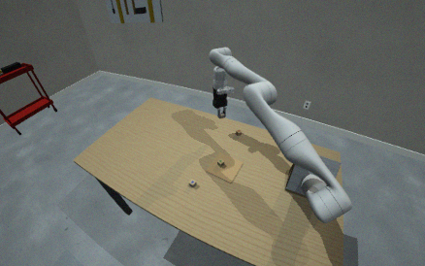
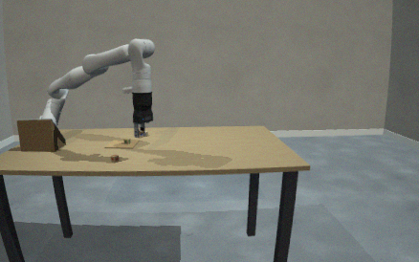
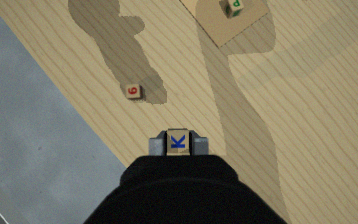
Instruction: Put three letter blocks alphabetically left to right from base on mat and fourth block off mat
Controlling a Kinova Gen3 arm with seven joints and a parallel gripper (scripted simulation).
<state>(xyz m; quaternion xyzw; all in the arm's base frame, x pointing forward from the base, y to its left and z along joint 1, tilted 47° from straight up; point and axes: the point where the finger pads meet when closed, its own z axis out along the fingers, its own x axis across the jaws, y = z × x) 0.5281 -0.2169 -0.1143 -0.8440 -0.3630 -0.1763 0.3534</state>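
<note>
The tan mat lies 130 mm behind my hand, 250 mm to the left of it and 120 mm below it. The rest, counted from my hand: blue K block (10 mm below); then reddish block (110 mm behind, 10 mm to the right, 110 mm below); then green P block (100 mm behind, 240 mm to the left, 100 mm below).
</note>
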